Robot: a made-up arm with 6 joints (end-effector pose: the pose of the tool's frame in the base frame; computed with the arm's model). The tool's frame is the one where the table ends.
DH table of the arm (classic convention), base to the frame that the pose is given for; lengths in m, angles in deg. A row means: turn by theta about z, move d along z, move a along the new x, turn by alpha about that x. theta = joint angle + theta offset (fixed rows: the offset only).
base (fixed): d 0, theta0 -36.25, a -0.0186, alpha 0
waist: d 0.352, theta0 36.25, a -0.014, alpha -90
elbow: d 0, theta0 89.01, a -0.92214, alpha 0
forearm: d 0.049, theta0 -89.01, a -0.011, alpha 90
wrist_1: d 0.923, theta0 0, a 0.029, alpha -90
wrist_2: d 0.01, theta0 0, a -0.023, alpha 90
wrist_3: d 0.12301, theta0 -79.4, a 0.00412, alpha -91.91
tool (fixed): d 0.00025, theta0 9.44, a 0, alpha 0
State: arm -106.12 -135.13 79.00 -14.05 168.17 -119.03
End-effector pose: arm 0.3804 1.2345 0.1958 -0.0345 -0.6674 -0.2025 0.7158
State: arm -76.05 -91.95 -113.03 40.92 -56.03 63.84
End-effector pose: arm -0.1224 0.4481 -0.5461 0.2495 0.6521 0.0307 0.7152
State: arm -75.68 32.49 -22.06 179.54 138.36 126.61
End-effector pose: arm 0.1409 -0.4507 1.9937 0.3532 -0.2744 -0.8423 0.3008
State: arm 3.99 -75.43 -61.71 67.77 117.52 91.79
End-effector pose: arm -1.5606 0.0928 -0.0555 -0.9213 0.1576 -0.2066 0.2891
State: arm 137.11 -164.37 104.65 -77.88 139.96 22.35
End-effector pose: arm 0.7389 -0.5929 -0.0970 0.6701 -0.1057 -0.7062 0.2026
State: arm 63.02 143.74 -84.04 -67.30 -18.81 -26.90
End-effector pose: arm 0.5587 1.3187 0.1543 -0.6071 0.3206 -0.6930 0.2203
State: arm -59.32 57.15 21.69 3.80 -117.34 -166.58
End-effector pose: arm 0.8333 -1.3051 1.1080 -0.8569 -0.2751 0.2890 0.3264
